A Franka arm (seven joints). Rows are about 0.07 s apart.
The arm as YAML. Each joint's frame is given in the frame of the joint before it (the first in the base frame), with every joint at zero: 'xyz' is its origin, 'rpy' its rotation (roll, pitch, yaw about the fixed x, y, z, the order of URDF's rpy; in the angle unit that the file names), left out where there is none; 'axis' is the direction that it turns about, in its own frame. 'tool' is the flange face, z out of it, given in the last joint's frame.
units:
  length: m
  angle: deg
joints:
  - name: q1
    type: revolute
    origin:
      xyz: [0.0, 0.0, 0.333]
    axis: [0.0, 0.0, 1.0]
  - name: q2
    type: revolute
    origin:
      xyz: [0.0, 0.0, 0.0]
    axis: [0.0, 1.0, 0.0]
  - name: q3
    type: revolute
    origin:
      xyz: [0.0, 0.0, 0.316]
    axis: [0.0, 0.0, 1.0]
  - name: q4
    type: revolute
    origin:
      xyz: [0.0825, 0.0, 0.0]
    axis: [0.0, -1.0, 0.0]
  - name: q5
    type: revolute
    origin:
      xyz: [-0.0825, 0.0, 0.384]
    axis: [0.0, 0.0, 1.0]
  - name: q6
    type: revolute
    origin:
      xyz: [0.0, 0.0, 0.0]
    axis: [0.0, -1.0, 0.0]
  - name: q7
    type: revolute
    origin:
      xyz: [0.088, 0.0, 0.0]
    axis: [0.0, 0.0, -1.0]
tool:
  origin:
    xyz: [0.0, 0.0, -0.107]
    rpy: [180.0, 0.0, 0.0]
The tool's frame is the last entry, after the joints.
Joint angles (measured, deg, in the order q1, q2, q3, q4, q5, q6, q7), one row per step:
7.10, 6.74, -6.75, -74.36, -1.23, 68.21, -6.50
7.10, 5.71, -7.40, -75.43, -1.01, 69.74, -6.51
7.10, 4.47, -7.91, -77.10, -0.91, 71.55, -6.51
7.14, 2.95, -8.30, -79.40, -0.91, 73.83, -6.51
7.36, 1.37, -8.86, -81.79, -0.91, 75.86, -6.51
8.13, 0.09, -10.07, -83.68, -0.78, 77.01, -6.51
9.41, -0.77, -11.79, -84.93, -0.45, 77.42, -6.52
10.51, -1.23, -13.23, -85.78, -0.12, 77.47, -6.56
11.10, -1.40, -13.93, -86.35, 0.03, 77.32, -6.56
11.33, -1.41, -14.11, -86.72, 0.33, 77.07, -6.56
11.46, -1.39, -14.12, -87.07, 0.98, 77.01, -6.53
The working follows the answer.
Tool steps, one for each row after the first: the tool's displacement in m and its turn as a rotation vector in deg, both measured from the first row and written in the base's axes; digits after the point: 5 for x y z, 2 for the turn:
-0.00217, -0.00604, 0.00348, 0.27, -1.49, -0.57
-0.00485, -0.01139, 0.00466, 0.47, -2.87, -1.03
-0.00810, -0.01580, 0.00408, 0.64, -4.36, -1.34
-0.01239, -0.02016, 0.00285, 0.82, -5.57, -1.65
-0.01705, -0.02495, 0.00137, 1.12, -6.10, -2.07
-0.02100, -0.02911, -0.00011, 1.60, -6.11, -2.49
-0.02348, -0.03207, -0.00263, 2.05, -5.77, -2.78
-0.02474, -0.03298, -0.00581, 2.26, -5.22, -2.89
-0.02527, -0.03186, -0.00893, 2.59, -4.62, -2.84
-0.02521, -0.02932, -0.01190, 3.24, -4.20, -2.73

Tool pose at each row, in the base's axes (x y z in m, rotation vector in deg; rounded; the steps above come from the unrounded poses):
0.54725, 0.00539, 0.65460, 177.29, 10.04, -20.12
0.54509, -0.00065, 0.65807, 177.84, 9.19, -17.83
0.54240, -0.00600, 0.65925, 178.25, 8.50, -15.69
0.53915, -0.01042, 0.65868, 178.58, 8.02, -13.37
0.53487, -0.01478, 0.65744, 178.88, 7.55, -11.49
0.53020, -0.01956, 0.65596, 179.26, 6.95, -10.66
0.52625, -0.02372, 0.65449, -179.34, -6.39, 10.60
0.52377, -0.02668, 0.65196, -178.82, -6.00, 11.06
0.52252, -0.02759, 0.64878, -178.52, -5.86, 11.89
0.52199, -0.02647, 0.64566, -178.10, -6.00, 12.77
0.52205, -0.02393, 0.64270, -177.39, -6.27, 13.31

